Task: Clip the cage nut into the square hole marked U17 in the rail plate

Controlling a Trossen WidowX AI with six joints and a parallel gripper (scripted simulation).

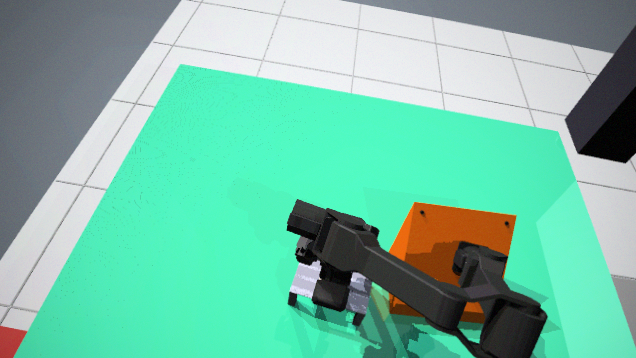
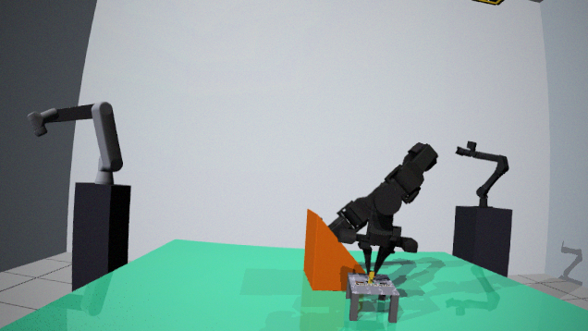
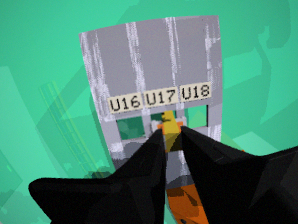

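My gripper tip is now 10 mm above the yellow cage nut.
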